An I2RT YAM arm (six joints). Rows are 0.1 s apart.
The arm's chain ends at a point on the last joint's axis. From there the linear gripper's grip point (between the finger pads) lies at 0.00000 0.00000 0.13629 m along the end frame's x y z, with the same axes.
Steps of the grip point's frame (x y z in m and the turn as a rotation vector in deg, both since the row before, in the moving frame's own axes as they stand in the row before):
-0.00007 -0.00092 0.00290 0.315 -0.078 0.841
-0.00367 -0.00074 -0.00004 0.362 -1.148 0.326
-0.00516 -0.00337 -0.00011 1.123 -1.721 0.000
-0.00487 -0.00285 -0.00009 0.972 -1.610 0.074
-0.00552 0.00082 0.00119 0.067 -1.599 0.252
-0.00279 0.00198 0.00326 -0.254 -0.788 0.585
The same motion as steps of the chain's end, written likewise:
0.00011 -0.00017 0.00290 0.315 -0.078 0.841
-0.00094 0.00013 -0.00001 0.362 -1.148 0.326
-0.00107 -0.00070 -0.00002 1.123 -1.721 0.000
-0.00104 -0.00054 -0.00002 0.972 -1.610 0.074
-0.00172 0.00099 0.00124 0.067 -1.599 0.252
-0.00091 0.00139 0.00327 -0.254 -0.788 0.585

